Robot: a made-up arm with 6 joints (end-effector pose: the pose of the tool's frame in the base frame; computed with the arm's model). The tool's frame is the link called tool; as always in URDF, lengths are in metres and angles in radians. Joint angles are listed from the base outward.
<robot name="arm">
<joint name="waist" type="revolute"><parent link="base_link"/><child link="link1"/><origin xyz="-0.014 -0.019 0.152" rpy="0 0 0"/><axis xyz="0 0 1"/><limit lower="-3.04" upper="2.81"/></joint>
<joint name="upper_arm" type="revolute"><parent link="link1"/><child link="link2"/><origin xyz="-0.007 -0.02 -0.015" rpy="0 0 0"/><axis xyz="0 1 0"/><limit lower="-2.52" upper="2.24"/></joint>
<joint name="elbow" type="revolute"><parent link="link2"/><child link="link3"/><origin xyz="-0.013 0.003 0.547" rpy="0 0 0"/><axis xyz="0 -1 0"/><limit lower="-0.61" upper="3.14"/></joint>
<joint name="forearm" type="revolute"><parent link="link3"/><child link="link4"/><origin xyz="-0.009 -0.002 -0.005" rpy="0 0 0"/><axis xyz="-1 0 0"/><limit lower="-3" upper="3.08"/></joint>
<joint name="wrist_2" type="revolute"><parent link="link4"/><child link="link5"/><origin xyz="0.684 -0.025 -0.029" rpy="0 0 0"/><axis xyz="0 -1 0"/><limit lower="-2.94" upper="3.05"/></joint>
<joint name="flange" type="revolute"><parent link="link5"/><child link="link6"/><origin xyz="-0.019 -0.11 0.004" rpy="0 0 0"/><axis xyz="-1 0 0"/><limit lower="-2.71" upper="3.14"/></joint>
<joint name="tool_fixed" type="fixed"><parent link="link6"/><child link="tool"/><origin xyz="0.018 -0.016 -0.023" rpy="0 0 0"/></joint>
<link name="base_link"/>
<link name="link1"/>
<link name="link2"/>
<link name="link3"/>
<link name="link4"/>
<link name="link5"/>
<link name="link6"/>
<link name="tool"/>
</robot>
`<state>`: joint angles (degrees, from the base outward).
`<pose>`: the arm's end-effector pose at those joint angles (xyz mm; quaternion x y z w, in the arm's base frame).
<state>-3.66 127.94 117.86 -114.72 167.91 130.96</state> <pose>1062.3 6.9 -413.5 -0.0707 0.5489 -0.8324 0.0299</pose>
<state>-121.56 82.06 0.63 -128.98 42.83 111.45</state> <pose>-213.2 -502.2 -440.2 -0.5974 -0.4467 0.6660 0.0075</pose>
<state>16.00 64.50 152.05 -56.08 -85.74 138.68</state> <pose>626.8 86.9 1084.5 -0.7463 -0.5533 0.1980 0.3126</pose>
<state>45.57 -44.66 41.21 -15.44 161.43 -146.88</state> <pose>-127.5 -295.7 1181.1 0.3357 0.4816 -0.6073 0.5352</pose>
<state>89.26 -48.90 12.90 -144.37 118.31 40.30</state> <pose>-143.8 -57.2 1048.5 0.6531 0.4592 -0.1734 0.5767</pose>
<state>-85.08 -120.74 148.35 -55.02 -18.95 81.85</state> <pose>-167.3 595.0 -830.8 0.4531 0.5699 -0.2266 0.6470</pose>
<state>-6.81 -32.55 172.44 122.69 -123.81 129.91</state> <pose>-894.5 105.9 168.5 0.0327 0.0799 -0.4365 0.8955</pose>
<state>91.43 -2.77 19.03 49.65 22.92 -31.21</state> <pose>118.7 548.1 997.7 0.1126 -0.3593 0.7272 0.5740</pose>
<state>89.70 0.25 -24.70 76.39 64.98 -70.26</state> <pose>73.2 632.9 484.3 0.0254 0.0696 0.9666 0.2454</pose>
